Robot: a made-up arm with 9 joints. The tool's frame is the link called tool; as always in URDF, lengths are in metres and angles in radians. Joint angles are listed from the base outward. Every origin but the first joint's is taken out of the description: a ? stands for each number. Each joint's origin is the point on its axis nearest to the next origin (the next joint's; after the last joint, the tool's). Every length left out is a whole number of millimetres.
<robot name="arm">
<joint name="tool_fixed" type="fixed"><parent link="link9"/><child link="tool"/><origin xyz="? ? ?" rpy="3.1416 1.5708 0"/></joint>
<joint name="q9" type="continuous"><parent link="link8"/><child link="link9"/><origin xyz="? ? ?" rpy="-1.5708 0 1.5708"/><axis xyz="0 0 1"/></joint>
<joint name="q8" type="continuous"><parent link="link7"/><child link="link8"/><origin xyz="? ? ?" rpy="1.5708 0 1.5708"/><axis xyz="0 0 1"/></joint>
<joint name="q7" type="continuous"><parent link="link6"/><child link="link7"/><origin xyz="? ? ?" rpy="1.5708 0 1.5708"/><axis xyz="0 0 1"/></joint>
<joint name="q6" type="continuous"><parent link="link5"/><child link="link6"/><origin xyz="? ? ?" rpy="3.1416 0 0"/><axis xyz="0 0 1"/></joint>
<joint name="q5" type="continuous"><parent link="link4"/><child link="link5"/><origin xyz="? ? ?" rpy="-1.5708 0 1.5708"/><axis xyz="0 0 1"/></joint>
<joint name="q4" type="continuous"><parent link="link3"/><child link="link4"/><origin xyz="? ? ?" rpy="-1.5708 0 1.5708"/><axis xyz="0 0 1"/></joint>
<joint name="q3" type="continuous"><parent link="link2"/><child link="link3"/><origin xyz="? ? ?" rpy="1.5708 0 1.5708"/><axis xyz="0 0 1"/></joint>
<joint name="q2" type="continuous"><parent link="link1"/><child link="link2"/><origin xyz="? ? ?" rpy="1.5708 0 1.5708"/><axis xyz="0 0 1"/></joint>
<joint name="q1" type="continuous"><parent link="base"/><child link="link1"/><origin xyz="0 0.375 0.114" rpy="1.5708 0 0"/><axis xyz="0 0 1"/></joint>
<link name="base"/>
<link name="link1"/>
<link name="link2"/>
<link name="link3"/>
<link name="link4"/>
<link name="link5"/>
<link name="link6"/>
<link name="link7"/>
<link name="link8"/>
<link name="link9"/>
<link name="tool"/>
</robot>
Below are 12 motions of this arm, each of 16 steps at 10 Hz.
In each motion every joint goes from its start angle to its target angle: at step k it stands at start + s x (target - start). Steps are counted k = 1, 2, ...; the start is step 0. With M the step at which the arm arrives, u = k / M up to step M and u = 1 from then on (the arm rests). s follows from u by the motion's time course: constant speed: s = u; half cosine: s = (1 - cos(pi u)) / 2; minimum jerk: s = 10 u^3 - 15 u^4 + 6 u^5.
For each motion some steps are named. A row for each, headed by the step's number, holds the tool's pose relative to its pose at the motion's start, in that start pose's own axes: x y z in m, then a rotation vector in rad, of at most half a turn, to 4 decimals.
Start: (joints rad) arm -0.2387 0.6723 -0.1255 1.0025 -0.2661 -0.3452 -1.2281 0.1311 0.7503
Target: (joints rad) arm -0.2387 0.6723 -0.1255 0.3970 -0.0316 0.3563 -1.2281 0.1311 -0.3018
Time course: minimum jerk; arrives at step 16
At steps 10, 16:
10: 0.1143 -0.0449 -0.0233 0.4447 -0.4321 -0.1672
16: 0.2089 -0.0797 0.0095 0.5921 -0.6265 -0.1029

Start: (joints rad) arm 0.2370 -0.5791 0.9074 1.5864 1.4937 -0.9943 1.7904 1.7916 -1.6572
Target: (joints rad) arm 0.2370 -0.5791 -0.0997 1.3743 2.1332 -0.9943 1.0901 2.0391 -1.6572
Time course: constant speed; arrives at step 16
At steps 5, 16:
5: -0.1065 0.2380 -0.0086 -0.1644 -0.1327 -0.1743
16: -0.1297 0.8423 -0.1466 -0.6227 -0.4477 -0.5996

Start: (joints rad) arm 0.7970 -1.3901 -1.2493 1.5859 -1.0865 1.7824 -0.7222 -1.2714 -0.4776
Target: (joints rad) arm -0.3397 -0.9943 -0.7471 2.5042 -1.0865 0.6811 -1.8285 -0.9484 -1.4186
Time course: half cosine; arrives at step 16
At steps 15, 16:
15: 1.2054 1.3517 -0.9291 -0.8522 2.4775 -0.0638
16: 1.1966 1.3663 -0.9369 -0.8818 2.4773 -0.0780

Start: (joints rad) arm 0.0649 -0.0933 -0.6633 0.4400 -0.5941 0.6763 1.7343 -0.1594 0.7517
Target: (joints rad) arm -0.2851 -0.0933 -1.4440 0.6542 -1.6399 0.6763 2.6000 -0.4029 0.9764
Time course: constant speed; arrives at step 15
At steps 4, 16:
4: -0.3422 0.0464 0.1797 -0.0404 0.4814 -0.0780
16: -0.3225 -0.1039 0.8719 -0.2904 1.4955 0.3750

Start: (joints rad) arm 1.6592 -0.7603 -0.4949 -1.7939 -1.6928 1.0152 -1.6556 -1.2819 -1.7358
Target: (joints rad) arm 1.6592 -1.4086 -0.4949 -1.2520 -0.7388 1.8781 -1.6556 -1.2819 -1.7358
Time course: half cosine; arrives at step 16
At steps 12, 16:
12: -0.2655 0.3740 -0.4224 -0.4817 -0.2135 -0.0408
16: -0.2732 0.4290 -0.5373 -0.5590 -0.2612 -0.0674

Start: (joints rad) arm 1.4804 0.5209 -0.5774 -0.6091 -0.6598 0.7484 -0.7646 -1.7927 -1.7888
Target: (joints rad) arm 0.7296 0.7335 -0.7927 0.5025 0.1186 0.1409 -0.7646 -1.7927 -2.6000
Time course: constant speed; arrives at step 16
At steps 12, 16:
12: 0.4774 0.5173 -0.3442 -0.7160 0.1054 -1.2932
16: 0.5059 0.4625 -0.5135 -1.0519 -0.2893 -1.4503

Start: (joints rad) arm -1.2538 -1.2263 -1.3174 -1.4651 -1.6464 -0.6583 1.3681 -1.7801 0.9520
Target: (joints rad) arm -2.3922 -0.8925 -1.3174 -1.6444 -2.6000 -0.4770 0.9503 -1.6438 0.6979
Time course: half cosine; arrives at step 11
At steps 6, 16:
6: -0.1225 0.1106 -0.0925 0.2283 0.9444 0.9461
16: -0.0963 -0.0631 0.0366 0.0275 1.7582 1.4453

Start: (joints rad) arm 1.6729 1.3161 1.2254 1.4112 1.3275 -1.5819 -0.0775 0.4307 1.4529
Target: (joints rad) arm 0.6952 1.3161 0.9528 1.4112 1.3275 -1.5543 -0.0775 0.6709 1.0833
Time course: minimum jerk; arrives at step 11
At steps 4, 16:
4: 0.1674 0.3914 -0.2006 0.3845 -0.1378 0.0344
16: 0.7698 1.5455 0.0930 1.4187 -0.6538 0.1932

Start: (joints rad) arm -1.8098 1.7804 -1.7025 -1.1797 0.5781 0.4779 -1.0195 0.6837 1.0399
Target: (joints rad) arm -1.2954 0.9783 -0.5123 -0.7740 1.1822 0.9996 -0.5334 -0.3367 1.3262
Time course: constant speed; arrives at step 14
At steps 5, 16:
5: 0.0252 0.0835 0.0649 -0.0172 -0.5555 -0.6887
16: 0.1728 0.1249 0.3051 0.0717 -1.5292 -1.7170

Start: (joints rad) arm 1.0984 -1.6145 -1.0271 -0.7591 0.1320 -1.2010 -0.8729 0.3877 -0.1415
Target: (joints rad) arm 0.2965 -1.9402 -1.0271 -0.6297 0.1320 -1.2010 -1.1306 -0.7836 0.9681
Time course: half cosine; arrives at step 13
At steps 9, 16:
9: -0.1461 0.1299 0.0967 -0.9118 -1.5695 -0.2814
16: -0.2210 0.1780 0.0051 -0.9954 -1.9867 -0.5761

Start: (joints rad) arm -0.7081 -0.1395 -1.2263 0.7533 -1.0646 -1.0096 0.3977 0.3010 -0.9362
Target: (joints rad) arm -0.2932 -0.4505 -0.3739 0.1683 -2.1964 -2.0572 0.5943 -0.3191 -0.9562
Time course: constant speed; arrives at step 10
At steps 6, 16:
6: 0.6331 0.2107 0.1812 0.1268 -0.2420 1.0056
16: 0.9021 0.6219 0.2352 0.3450 -0.3700 1.6380

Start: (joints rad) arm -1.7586 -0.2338 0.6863 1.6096 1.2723 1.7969 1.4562 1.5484 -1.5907
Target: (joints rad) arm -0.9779 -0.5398 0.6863 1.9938 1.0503 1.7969 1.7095 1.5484 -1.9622
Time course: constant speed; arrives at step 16
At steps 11, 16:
11: -0.1231 -0.2687 -0.5321 0.7905 0.1955 -0.4421
16: -0.2901 -0.3169 -0.7448 1.0789 0.2081 -0.7475

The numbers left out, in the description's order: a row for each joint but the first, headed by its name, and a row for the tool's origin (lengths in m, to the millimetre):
tool: 0.072 0.253 0
q9: -0.007 0.075 0
q8: -0.575 -0.079 0
q7: 0.119 -0.29 0
q6: -0.104 -0.315 0
q5: 0.22 0.099 0
q4: -0.19 -0.216 0
q3: 0.001 -0.06 0
q2: -0.026 0.046 0

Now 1 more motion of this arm.
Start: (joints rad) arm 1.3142 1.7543 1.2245 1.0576 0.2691 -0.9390 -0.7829 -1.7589 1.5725
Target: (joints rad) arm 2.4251 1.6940 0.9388 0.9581 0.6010 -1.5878 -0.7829 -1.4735 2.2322
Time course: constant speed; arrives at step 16
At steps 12, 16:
12: 0.6094 0.3367 0.9005 -0.2993 -1.3009 0.4238
16: 0.4883 0.3994 1.3068 -0.4375 -1.8000 0.3657

